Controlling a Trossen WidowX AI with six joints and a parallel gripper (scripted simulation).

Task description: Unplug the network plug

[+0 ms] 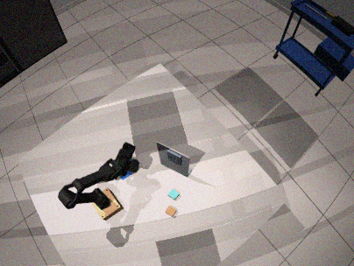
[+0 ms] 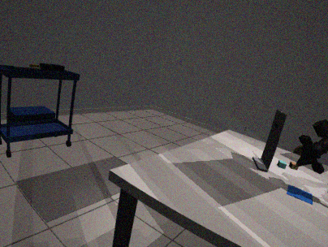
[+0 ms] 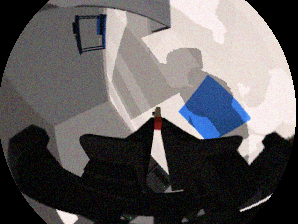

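Now: the blue marked square 12 cm below my gripper tip, 6 cm behind it and 1 cm to the right of it. The rest, counted from my gripper tip: network plug 1 cm ahead; then teal block 29 cm to the right, 11 cm below, 10 cm ahead; then upright dark panel 19 cm ahead, 16 cm to the right, 2 cm above.
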